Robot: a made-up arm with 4 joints.
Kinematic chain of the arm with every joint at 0, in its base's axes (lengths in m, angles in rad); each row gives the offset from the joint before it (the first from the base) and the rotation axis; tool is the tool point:
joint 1: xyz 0 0 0.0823 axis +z
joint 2: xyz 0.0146 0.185 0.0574 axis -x
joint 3: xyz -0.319 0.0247 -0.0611 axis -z
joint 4: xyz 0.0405 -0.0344 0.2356 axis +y
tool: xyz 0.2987 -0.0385 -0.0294
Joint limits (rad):
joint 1: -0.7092..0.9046
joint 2: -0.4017..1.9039
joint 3: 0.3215..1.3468
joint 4: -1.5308..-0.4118
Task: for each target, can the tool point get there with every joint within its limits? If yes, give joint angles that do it. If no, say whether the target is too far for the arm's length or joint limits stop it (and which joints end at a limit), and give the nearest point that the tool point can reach.
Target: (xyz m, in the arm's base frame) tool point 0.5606 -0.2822 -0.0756
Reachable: no: joint limits stop it (at a limit: joint 1, joint 2, joint 4) | nearest point 0.0396 -0.2261 0.2787 | short by 0.633 m
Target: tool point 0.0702 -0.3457 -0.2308
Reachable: no: joint limits stop it (at a limit: joint 1, joint 2, joint 4) | nearest point -0.0031 -0.3302 0.2657 | short by 0.502 m
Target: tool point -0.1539 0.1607 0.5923
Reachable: yes | joints -0.4800 0.0238 0.5824 -1.2588
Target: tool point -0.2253 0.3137 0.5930
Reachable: yes | joints -0.0044 0.5244 0.5979 -1.3180
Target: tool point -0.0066 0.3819 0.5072
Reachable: yes | joints -0.3606 1.0476 0.7651 -0.6463
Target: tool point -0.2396 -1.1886 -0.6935
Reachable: no: too far | nearest point -0.0722 -0.3582 0.2646 | short by 1.279 m
